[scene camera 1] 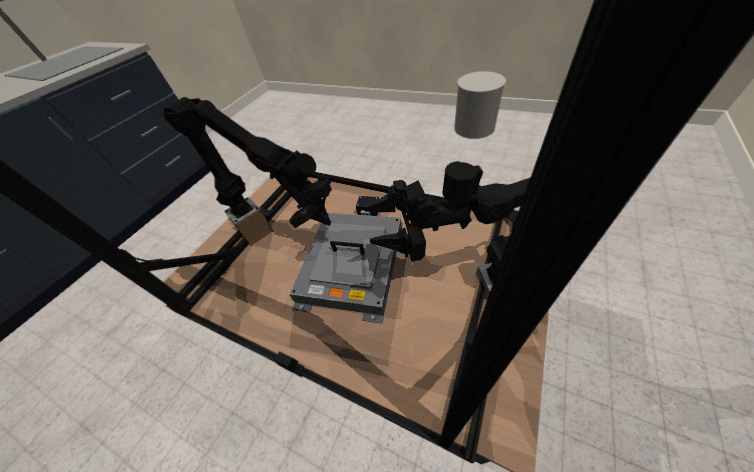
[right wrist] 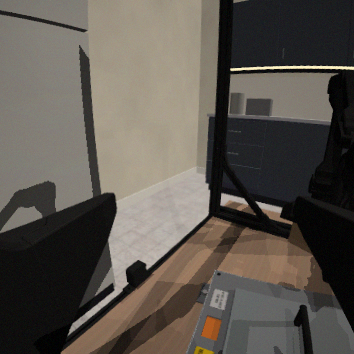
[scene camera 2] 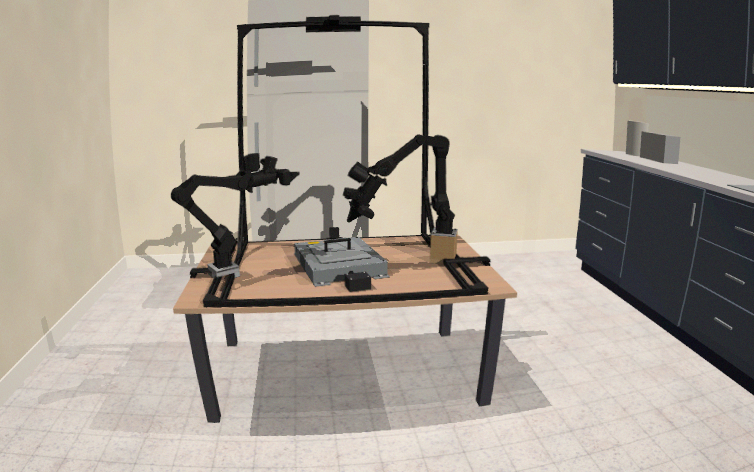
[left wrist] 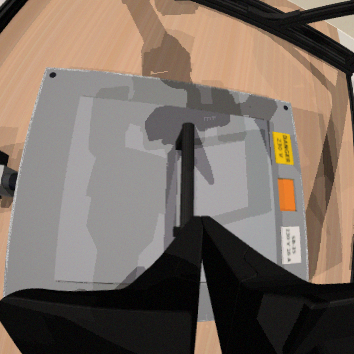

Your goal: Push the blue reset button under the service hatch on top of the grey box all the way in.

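Observation:
The grey box (scene camera 1: pixel 339 302) (scene camera 2: pixel 340 273) (left wrist: pixel 35 200) lies on the table. Its service hatch (scene camera 1: pixel 340 273) (left wrist: pixel 120 200) (right wrist: pixel 265 320) appears to lie flat on top, with a black bar handle (scene camera 1: pixel 348 243) (scene camera 2: pixel 337 241) (left wrist: pixel 187 170) (right wrist: pixel 306 332) standing up from it. The blue reset button does not show in any view; the hatch covers the area below it. My left gripper (scene camera 1: pixel 327 221) (scene camera 2: pixel 351 218) (left wrist: pixel 199 223) is shut and empty, above the box near one end of the handle. My right gripper (scene camera 1: pixel 371 225) (scene camera 2: pixel 297 174) (right wrist: pixel 206 203) is open and empty, raised well above the table beside the box.
A small black block (scene camera 1: pixel 367 204) (scene camera 2: pixel 357 281) stands beside the box. White, orange (scene camera 1: pixel 336 292) (left wrist: pixel 287 195) (right wrist: pixel 211 328) and yellow (scene camera 1: pixel 357 295) (left wrist: pixel 283 148) labels are on the box top. Black frame rails (scene camera 2: pixel 339 300) run round the wooden table (scene camera 2: pixel 261 286), with tall posts rising from them.

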